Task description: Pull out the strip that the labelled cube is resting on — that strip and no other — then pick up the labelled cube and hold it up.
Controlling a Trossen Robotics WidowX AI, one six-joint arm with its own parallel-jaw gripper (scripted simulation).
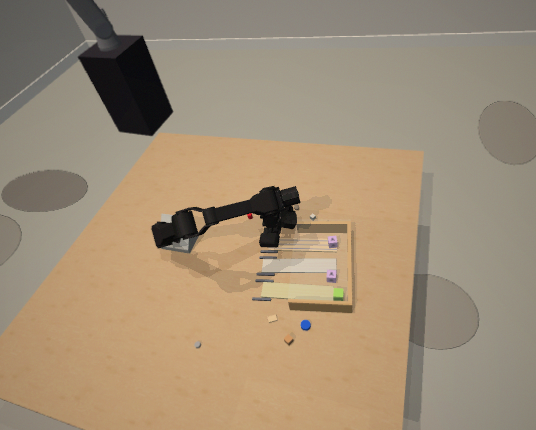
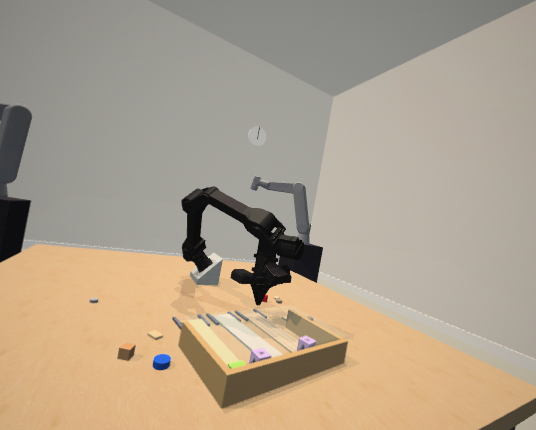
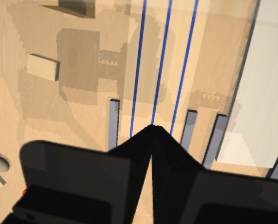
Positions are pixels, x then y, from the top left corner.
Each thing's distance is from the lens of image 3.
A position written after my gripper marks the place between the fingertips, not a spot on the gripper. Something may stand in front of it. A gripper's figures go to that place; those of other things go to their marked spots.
my gripper [image 3: 154,131]: 0.11 m
blue-lined strip [image 3: 162,53]: 0.14 m
